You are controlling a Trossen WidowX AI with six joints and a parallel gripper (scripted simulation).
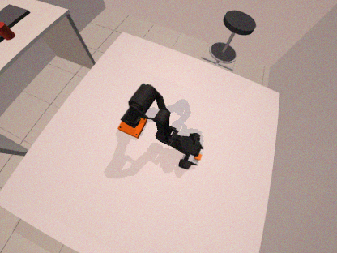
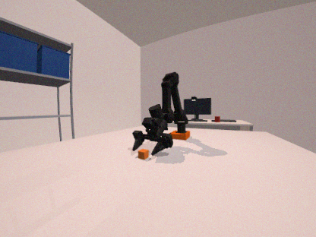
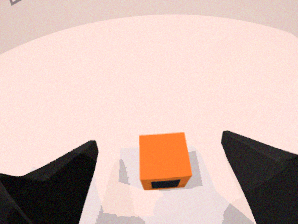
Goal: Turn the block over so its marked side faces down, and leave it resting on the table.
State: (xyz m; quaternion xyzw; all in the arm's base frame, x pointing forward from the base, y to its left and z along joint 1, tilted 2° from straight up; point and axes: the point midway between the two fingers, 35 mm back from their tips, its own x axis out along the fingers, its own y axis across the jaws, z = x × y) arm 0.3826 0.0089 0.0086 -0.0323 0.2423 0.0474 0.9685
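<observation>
Now: the orange block 2 cm behind my gripper tip and 1 cm below it.
</observation>
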